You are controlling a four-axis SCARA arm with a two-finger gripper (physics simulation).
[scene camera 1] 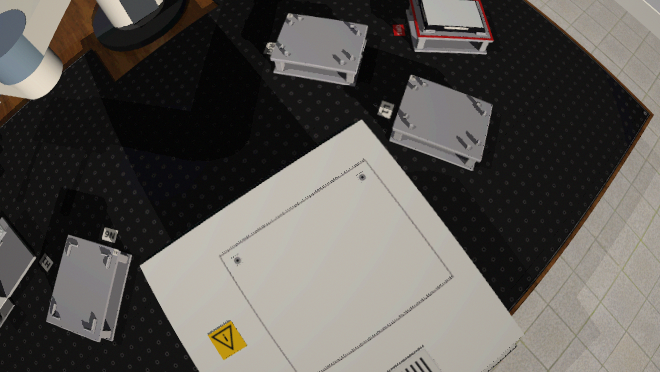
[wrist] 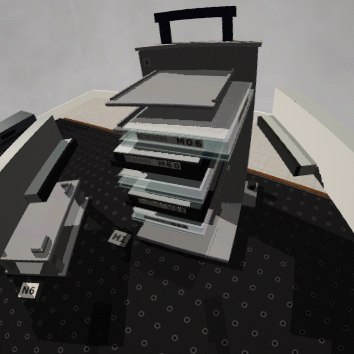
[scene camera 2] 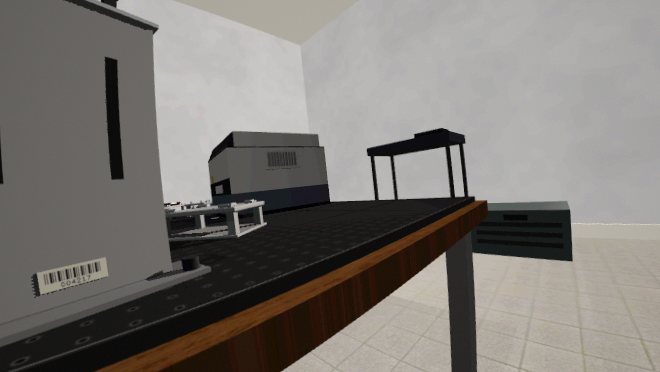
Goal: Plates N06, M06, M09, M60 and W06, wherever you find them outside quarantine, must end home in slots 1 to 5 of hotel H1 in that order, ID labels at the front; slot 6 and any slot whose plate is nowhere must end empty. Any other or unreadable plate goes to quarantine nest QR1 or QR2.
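Places are measured from the arm's base along level axes (x ahead, y up, z right), in metres.
Pixels of known places: gripper, fingertip midpoint: (wrist: 162,114); arm's base at its link origin: (scene camera 1: 140,12).
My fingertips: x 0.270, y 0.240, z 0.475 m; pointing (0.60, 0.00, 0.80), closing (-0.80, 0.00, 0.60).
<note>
For each thing: its top centre in the pictures, then the offset to it from my fingertips. "spot": a spot on its surface instead.
- bare top shelf at its top centre: (wrist: 177,82) dz +0.089, dx +0.053, dy -0.013 m
- clear plate M06 at its top centre: (wrist: 196,98) dz +0.080, dx +0.027, dy -0.023 m
- black plate M60 at its top centre: (wrist: 177,122) dz +0.079, dx +0.051, dy -0.051 m
- black plate at a spot on its surface: (wrist: 200,214) spot: dz +0.028, dx -0.003, dy -0.108 m
- red-edged nest at a spot on its surface: (scene camera 1: 450,46) spot: dz -0.911, dx +0.333, dy -0.222 m
- N6 nest at its top centre: (wrist: 32,212) (scene camera 1: 79,286) (scene camera 2: 212,204) dz -0.065, dx +0.252, dy -0.171 m
- L1 nest at its top centre: (scene camera 1: 446,113) (scene camera 2: 207,199) dz -0.743, dx +0.444, dy -0.167 m
- bare nest at its top centre: (scene camera 1: 319,37) dz -0.688, dx +0.175, dy -0.167 m
- large pale housing at its top centre: (scene camera 1: 328,310) (scene camera 2: 262,142) dz -0.377, dx +0.552, dy +0.025 m
- grey device at a spot on its surface: (scene camera 2: 275,170) spot: dz -0.232, dx +0.506, dy -0.096 m
In the wrist view, hotel H1 (wrist: 200,61) stands ahead with a bare top shelf (wrist: 170,89). Another shelf lies below it, then clear plate M06 (wrist: 220,145), label facing me, and black plate M60 (wrist: 187,166). Lower down are a clear plate (wrist: 162,184) without a readable label, a black plate (wrist: 200,214) and a clear plate (wrist: 200,230) with labels too small to read. I cannot tell slot numbers. My gripper (wrist: 162,114) is open, fingers left and right of the stack, nothing between them. A plate (scene camera 1: 452,14) sits on the red-edged nest (scene camera 1: 450,46).
The N6 nest (wrist: 37,225) (scene camera 1: 77,287) holds no plate and stands left of H1 in the wrist view. The L1 nest (scene camera 1: 442,117) and another bare nest (scene camera 1: 322,45) stand beyond the large pale housing (scene camera 1: 340,260). A grey device (scene camera 2: 275,170) stands on the table.
</note>
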